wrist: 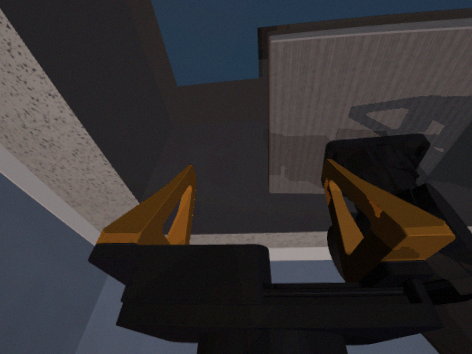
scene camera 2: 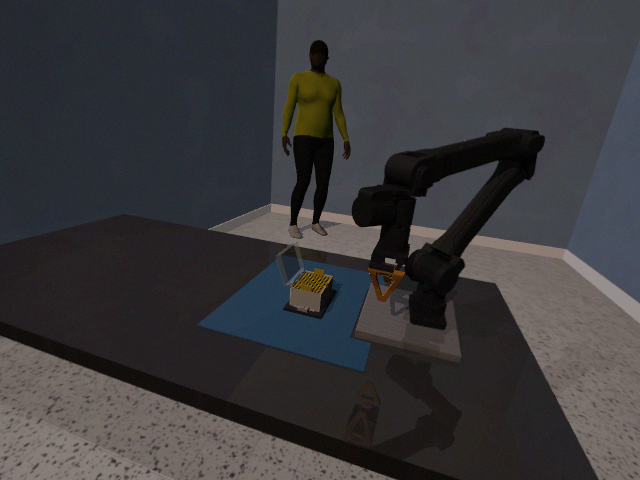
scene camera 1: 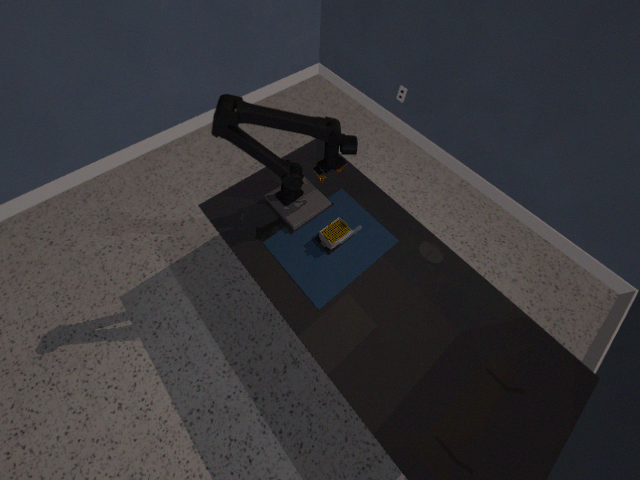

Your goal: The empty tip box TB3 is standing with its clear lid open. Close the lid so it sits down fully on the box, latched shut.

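Pixels of known places: gripper, fingertip midpoint: [wrist: 257, 168] [scene camera 2: 384, 291] [scene camera 1: 329, 177]; arm's base, origin of the base link: [wrist: 366, 161] [scene camera 2: 425, 313] [scene camera 1: 289, 195].
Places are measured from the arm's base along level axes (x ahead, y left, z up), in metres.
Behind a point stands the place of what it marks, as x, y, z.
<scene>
The tip box TB3 [scene camera 1: 336, 232] [scene camera 2: 306, 300] @[0.311, 0.061, 0.008] has white walls and a yellow gridded top, and stands upright in a dark shallow holder [scene camera 2: 321, 311] @[0.269, 0.059, -0.017] on the blue mat. Its clear lid [scene camera 1: 356, 229] @[0.393, 0.027, 0.119] [scene camera 2: 291, 264] @[0.379, -0.015, 0.069] stands open, hinged up along the box side away from the arm base in scene camera 2. My gripper [scene camera 1: 332, 173] @[0.122, 0.147, 0.117] [scene camera 2: 385, 290] @[0.122, 0.147, 0.117] [wrist: 257, 168] @[0.122, 0.147, 0.117] is open and empty, with its orange fingers wide apart and pointing down. It hangs beside the arm's base, off the mat and to the right of the box in scene camera 2. Box and lid do not show in the wrist view.
The blue mat [scene camera 1: 320, 279] @[0.411, -0.195, -0.025] [scene camera 2: 248, 315] @[0.443, 0.129, -0.025] [wrist: 210, 45] @[0.175, 0.187, -0.025] lies on a dark table [scene camera 1: 413, 330] @[0.823, -0.078, -0.028] [scene camera 2: 170, 289] @[0.704, 0.077, -0.028]. The arm stands on a light raised base plate [scene camera 1: 305, 217] @[0.151, -0.035, 0.003] [scene camera 2: 403, 339] @[0.061, 0.126, -0.008] [wrist: 305, 90] @[0.117, 0.090, -0.005] beside the mat. A person in a yellow top [scene camera 2: 314, 103] stands behind the table.
</scene>
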